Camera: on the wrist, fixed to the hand. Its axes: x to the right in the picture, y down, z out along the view.
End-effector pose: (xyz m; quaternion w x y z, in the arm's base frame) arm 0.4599 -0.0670 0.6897 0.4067 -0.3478 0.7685 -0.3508
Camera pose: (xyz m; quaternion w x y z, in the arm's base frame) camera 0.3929 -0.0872 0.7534 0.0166 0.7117 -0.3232 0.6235
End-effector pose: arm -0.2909 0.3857 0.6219 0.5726 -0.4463 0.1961 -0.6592
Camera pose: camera -0.3815 0.3584 0.6229 0.0424 0.3381 0.1536 0.9275
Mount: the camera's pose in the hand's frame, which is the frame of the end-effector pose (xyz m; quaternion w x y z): 0.0209 -0.0460 -0.0800 0.7079 0.0706 0.1114 -0.6939
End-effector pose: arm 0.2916 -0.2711 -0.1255 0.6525 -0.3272 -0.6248 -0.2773
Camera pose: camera 0.3082 -0.3611 -0.1014 0.3622 0.2789 -0.6162 -0.6414
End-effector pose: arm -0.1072 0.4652 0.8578 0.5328 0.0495 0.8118 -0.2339
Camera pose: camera -0.1986 0.4555 0.8801 0.1209 -0.4646 0.6518 -0.5871
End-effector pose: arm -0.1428 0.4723 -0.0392 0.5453 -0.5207 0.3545 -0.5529
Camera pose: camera -0.2277 0.4450 -0.0076 0.0004 0.5145 0.0887 0.8529
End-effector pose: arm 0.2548 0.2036 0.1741 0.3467 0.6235 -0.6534 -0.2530
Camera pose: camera 0.3461 0.1867 0.1924 0.0986 0.9475 -0.0091 -0.3041
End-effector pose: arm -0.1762 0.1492 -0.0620 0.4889 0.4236 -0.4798 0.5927
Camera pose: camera -0.1369 0.2343 -0.0490 0.7809 0.6013 0.0506 0.1614
